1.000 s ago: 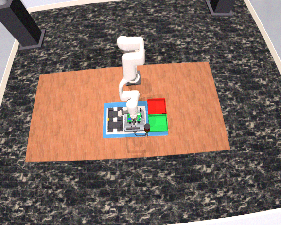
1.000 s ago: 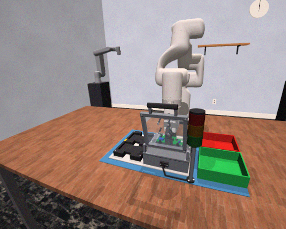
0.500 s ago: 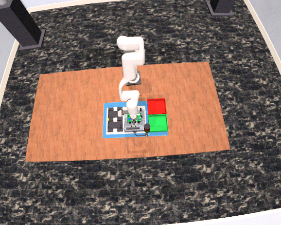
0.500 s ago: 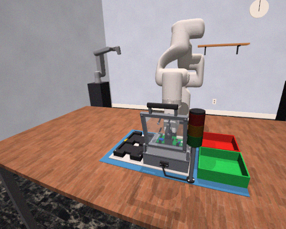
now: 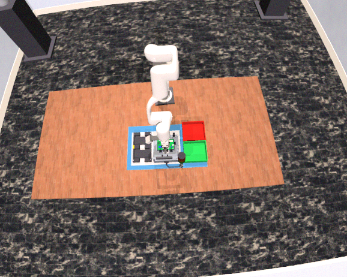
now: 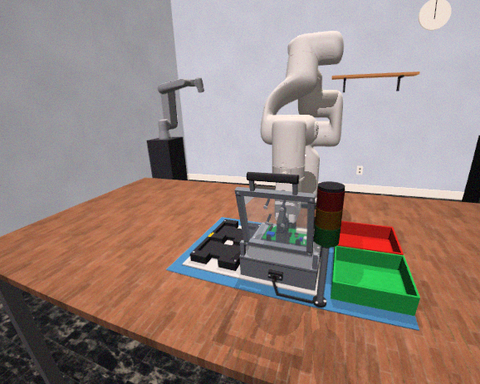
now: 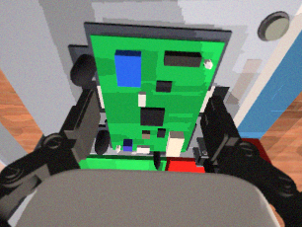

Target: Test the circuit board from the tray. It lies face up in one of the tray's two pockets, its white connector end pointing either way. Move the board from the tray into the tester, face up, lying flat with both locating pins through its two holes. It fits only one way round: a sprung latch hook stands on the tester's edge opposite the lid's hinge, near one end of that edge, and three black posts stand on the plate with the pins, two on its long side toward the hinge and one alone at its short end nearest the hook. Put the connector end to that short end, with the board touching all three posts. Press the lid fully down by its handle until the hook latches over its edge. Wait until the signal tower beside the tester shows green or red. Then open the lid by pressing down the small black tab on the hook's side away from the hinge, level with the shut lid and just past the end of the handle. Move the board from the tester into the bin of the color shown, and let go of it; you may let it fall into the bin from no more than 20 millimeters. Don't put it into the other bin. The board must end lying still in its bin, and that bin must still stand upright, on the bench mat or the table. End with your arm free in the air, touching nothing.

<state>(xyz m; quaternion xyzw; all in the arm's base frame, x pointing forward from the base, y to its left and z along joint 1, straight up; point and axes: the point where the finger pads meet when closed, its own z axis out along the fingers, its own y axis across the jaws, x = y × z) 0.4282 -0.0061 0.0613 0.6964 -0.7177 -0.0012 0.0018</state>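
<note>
Now: the green circuit board right at my hand. The rest, counted from my hand: small black tab: 60 mm behind, 60 mm to the left, 10 mm above; then clear lid: 120 mm ahead, 110 mm above; then tester plate: 10 mm ahead, 10 mm to the left.
</note>
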